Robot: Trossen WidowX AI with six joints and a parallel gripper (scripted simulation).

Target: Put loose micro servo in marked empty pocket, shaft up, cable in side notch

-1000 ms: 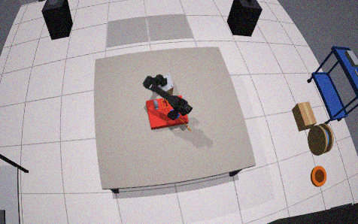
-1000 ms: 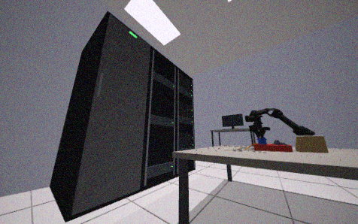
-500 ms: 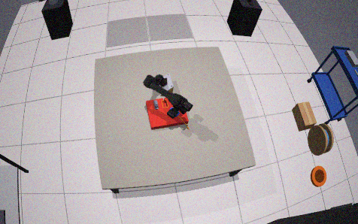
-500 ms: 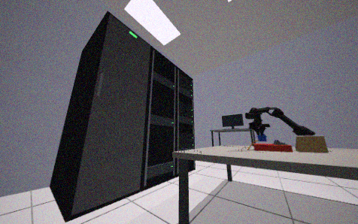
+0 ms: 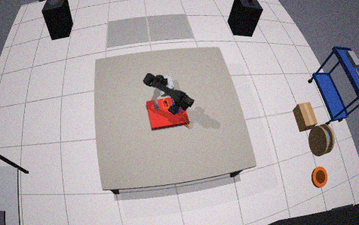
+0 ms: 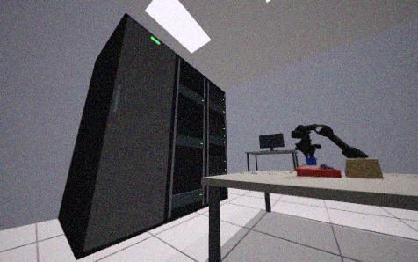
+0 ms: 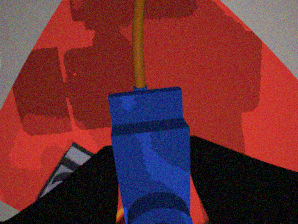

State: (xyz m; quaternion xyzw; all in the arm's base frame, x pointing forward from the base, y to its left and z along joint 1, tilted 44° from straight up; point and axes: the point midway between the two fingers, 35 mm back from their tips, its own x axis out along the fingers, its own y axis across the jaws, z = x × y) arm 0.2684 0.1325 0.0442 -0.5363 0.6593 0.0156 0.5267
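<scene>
Right now my gripper tip is 100 mm above the red deck, 70 mm to the left of it and 20 mm short of it.
</scene>
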